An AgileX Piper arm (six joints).
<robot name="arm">
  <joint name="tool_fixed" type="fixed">
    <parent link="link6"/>
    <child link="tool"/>
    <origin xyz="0 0 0" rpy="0 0 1.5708"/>
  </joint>
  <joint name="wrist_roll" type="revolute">
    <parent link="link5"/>
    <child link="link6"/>
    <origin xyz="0 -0.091 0" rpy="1.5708 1.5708 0"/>
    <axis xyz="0 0 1"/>
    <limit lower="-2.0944" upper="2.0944"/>
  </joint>
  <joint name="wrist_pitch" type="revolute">
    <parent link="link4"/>
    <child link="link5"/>
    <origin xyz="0 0 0" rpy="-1.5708 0 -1.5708"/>
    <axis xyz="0 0 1"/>
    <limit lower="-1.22" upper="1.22"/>
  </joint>
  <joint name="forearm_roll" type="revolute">
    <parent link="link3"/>
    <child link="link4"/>
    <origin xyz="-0.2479 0.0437 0" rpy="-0.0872 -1.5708 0"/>
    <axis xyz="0 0 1"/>
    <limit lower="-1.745" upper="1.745"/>
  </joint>
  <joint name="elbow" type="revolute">
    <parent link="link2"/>
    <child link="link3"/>
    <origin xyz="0.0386 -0.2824 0" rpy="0 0 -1.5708"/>
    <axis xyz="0 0 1"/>
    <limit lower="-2.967" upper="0"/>
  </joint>
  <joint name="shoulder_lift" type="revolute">
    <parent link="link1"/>
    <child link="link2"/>
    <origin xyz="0 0 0" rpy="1.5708 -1.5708 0"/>
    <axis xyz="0 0 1"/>
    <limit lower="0" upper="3.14"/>
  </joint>
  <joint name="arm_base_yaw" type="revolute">
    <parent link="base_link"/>
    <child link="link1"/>
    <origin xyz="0 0 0.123" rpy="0 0 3.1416"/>
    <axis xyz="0 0 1"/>
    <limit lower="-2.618" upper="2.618"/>
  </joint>
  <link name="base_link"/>
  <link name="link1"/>
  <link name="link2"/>
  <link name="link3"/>
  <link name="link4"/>
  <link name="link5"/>
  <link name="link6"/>
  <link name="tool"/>
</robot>
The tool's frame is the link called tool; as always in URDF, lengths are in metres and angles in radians.
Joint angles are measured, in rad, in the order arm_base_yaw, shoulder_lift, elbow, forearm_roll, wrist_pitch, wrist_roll. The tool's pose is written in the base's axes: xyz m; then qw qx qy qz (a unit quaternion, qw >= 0). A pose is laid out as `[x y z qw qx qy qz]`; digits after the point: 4 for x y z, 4 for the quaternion.
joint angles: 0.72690, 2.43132, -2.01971, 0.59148, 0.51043, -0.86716
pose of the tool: [0.3926 0.3823 0.1584 0.3590 -0.5084 0.7568 0.1997]
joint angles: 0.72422, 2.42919, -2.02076, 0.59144, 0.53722, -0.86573
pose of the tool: [0.3916 0.3811 0.1587 0.3488 -0.5121 0.7582 0.2029]
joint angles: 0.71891, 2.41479, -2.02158, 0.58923, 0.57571, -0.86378
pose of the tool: [0.3903 0.3782 0.1649 0.3391 -0.5170 0.7582 0.2071]
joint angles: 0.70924, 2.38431, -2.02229, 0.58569, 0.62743, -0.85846
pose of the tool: [0.3889 0.3727 0.1792 0.3309 -0.5216 0.7571 0.2127]
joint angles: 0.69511, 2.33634, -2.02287, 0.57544, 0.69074, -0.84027
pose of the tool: [0.3870 0.3638 0.2019 0.3246 -0.5234 0.7569 0.2185]
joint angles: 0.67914, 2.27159, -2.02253, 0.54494, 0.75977, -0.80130
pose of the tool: [0.3835 0.3513 0.2317 0.3211 -0.5228 0.7588 0.2187]
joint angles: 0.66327, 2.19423, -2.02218, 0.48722, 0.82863, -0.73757
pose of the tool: [0.3780 0.3352 0.2661 0.3212 -0.5179 0.7647 0.2091]
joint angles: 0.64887, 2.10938, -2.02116, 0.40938, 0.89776, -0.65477
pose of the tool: [0.3697 0.3159 0.3020 0.3234 -0.5073 0.7756 0.1909]
